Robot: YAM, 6 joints.
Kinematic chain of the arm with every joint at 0, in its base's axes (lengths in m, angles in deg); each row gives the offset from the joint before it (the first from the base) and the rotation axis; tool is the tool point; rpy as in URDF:
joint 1: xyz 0 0 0.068 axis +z
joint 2: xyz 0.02 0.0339 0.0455 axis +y
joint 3: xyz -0.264 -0.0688 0 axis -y
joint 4: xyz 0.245 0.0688 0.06 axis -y
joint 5: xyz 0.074 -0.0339 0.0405 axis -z
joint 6: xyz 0.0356 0 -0.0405 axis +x
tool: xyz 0 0 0 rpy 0 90 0
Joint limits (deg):
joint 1: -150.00..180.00
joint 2: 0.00..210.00
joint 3: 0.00..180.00
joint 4: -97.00..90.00
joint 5: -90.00..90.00
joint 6: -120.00..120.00
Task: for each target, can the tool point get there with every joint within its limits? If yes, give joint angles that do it. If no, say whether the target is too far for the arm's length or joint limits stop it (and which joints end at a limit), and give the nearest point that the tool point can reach.
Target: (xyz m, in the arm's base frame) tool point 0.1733 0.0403 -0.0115
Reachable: yes | joints 10.90 123.71 33.01 -24.14 -11.01 -0.99
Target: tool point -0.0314 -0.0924 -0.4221
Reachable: no: joint limits stop it (at a limit: joint 2) | nearest point -0.0392 -0.1153 -0.3574 | short by 0.069 m
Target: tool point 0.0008 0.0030 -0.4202
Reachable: no: joint limits stop it (at a limit: joint 2) | nearest point 0.0154 0.0579 -0.3272 | short by 0.109 m
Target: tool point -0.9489 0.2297 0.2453
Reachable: no: too far | nearest point -0.6220 0.1506 0.1989 | short by 0.340 m
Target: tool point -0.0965 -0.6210 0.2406
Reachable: yes | joints -98.97 169.95 163.68 32.33 -2.50 96.81
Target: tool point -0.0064 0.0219 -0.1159
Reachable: yes | joints 66.04 187.45 44.90 -38.23 -24.50 63.11
